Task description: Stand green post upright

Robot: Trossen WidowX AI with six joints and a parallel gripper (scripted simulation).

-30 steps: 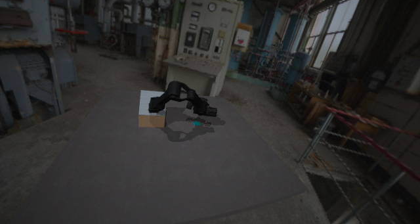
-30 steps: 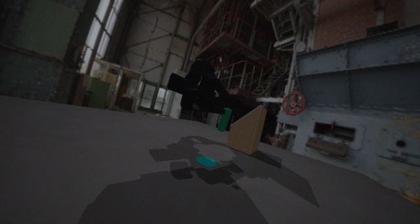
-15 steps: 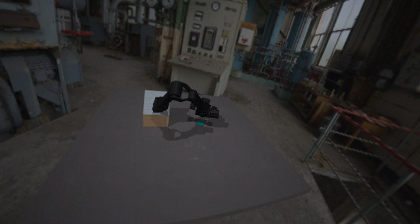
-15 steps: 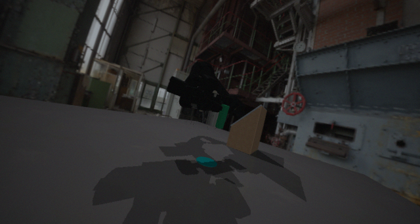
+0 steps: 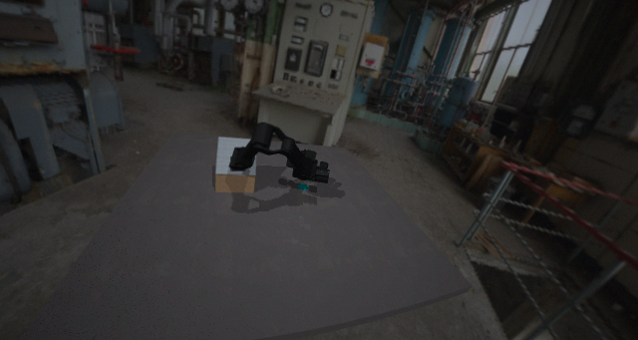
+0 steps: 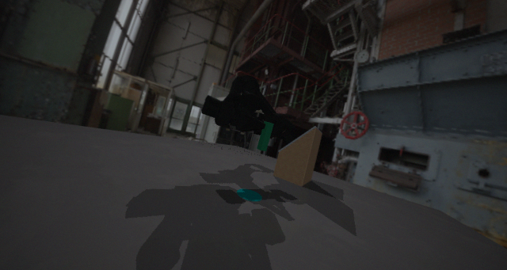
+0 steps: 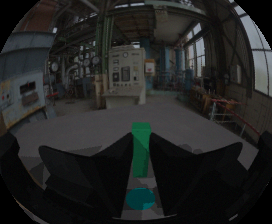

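Right now the cyan circle is 16 cm below my gripper tip. The rest, counted from my gripper tip: green post (2 cm below).
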